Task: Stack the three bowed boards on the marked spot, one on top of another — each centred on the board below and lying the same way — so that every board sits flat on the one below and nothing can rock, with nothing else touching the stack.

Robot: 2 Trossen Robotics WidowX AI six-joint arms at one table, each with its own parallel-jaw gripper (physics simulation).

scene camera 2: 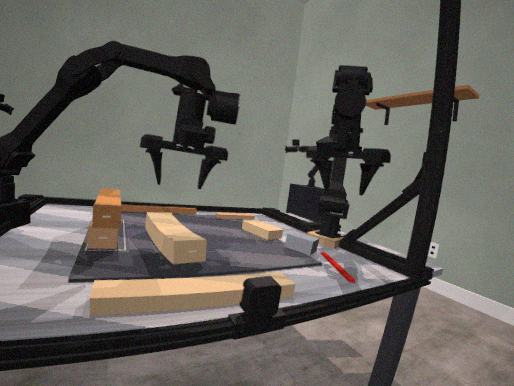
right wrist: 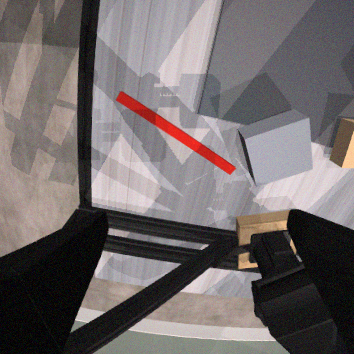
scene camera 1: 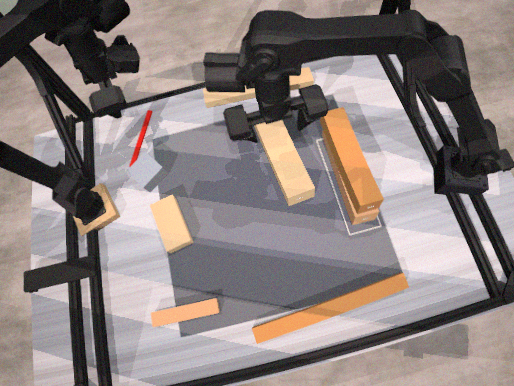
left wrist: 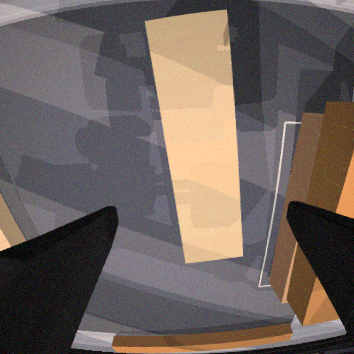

My left gripper (scene camera 1: 277, 135) is open and holds nothing. Also in view: a pale bowed board (scene camera 1: 293, 179). My right gripper (scene camera 1: 114, 102) is open and holds nothing. Also in view: a red stick (right wrist: 123, 98). Also in view: a grey block (scene camera 1: 145, 170) and a white-outlined marked spot (scene camera 1: 259, 257).
The pale bowed board is seen too in scene camera 2 (scene camera 2: 179, 245) and in the left wrist view (left wrist: 190, 54). The grey block shows as well in the right wrist view (right wrist: 278, 146). My left gripper is seen too in scene camera 2 (scene camera 2: 179, 186) and in the left wrist view (left wrist: 202, 212). The right wrist view misses the pale bowed board: it is out of frame. The left wrist view does not show the red stick: it is out of frame.
